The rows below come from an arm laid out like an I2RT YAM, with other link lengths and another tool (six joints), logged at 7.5 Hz.
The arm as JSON. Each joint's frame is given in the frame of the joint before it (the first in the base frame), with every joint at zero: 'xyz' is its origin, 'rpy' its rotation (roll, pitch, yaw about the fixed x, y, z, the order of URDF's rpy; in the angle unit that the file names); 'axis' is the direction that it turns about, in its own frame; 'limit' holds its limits. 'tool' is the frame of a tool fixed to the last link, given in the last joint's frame.
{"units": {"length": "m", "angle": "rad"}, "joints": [
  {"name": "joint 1", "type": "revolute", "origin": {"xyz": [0.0, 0.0, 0.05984], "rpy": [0.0, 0.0, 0.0]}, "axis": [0.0, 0.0, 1.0], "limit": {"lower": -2.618, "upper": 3.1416}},
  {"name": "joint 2", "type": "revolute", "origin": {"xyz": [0.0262, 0.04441, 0.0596], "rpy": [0.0, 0.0, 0.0]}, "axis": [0.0, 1.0, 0.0], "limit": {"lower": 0.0, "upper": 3.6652}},
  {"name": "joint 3", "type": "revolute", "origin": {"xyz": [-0.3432, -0.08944, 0.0], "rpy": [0.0, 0.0, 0.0]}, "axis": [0.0, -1.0, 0.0], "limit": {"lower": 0.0, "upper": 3.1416}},
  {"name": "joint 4", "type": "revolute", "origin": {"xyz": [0.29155, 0.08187, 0.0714], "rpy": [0.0, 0.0, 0.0]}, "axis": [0.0, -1.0, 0.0], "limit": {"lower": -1.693, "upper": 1.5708}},
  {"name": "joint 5", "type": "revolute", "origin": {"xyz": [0.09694, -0.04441, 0.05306], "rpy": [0.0, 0.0, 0.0]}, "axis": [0.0, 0.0, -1.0], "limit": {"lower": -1.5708, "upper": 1.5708}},
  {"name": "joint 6", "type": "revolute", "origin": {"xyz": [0.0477, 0.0, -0.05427], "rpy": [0.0, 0.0, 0.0]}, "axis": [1.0, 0.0, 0.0], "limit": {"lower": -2.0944, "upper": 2.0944}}
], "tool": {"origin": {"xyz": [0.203, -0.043, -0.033], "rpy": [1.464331, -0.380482, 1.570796]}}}
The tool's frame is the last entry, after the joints.
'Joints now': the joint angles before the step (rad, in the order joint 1, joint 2, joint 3, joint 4, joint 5, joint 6). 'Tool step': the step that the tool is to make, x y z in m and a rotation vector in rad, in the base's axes. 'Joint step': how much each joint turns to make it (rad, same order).
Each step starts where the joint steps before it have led.
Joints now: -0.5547 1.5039 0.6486 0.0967 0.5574 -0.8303
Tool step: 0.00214 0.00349 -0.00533 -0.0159 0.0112 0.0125
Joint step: 0.0146 0.0124 -0.0263 0.0454 0.0149 -0.0150
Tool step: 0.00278 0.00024 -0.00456 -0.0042 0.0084 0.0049
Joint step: 0.0059 0.0184 -0.0046 0.0213 0.0061 -0.0061
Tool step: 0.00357 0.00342 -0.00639 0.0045 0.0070 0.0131
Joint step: 0.0091 0.0125 -0.0083 0.0141 -0.0031 -0.0030
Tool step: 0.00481 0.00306 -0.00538 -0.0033 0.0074 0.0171
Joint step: 0.0108 0.0151 -0.0115 0.0277 -0.0001 -0.0108
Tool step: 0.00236 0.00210 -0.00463 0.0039 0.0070 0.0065
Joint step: 0.0066 0.0115 -0.0018 0.0053 0.0001 0.0000
